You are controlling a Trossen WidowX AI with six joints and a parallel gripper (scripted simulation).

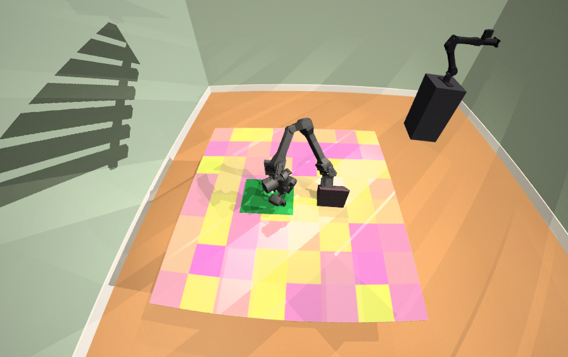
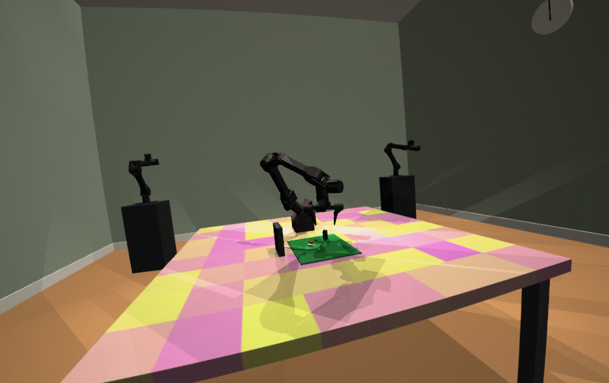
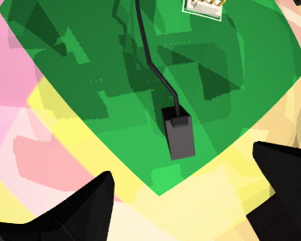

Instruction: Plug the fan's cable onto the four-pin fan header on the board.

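The dark plug is 40 mm below my gripper tip. Also, from my gripper tip: green board (100 mm ahead, 50 mm to the right, 80 mm below); then black fan (90 mm ahead, 220 mm to the right, 10 mm below).
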